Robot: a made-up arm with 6 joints.
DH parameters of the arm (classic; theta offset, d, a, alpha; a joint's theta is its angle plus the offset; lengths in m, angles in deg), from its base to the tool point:
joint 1: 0 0.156 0 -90
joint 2: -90 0 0.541 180
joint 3: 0 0 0 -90
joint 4: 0 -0.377 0 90
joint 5: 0 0.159 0 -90
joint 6: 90 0 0 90
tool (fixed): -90 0 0 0
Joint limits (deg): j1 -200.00..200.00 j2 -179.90..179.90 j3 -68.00..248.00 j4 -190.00..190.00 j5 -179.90..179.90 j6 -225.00..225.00
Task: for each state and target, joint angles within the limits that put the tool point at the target. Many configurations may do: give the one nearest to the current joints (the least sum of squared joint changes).
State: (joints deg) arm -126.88 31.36 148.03 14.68 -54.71 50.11
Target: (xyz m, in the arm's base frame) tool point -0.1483 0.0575 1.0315
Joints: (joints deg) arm -122.99 16.79 121.00 11.70 -54.71 50.11
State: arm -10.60 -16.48 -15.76 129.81 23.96 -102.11
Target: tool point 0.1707 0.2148 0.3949
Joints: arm 20.63 -0.19 -63.11 152.37 23.96 -102.11
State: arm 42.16 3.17 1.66 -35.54 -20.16 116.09
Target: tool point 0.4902 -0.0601 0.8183
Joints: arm 10.80 12.18 40.30 -18.39 -20.16 116.09
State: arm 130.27 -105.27 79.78 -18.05 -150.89 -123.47
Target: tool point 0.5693 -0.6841 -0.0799
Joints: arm 120.02 -113.14 78.02 -18.58 -150.89 -123.47
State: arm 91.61 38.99 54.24 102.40 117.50 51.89
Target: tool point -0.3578 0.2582 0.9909
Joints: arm 135.26 23.93 60.63 115.49 117.50 51.89
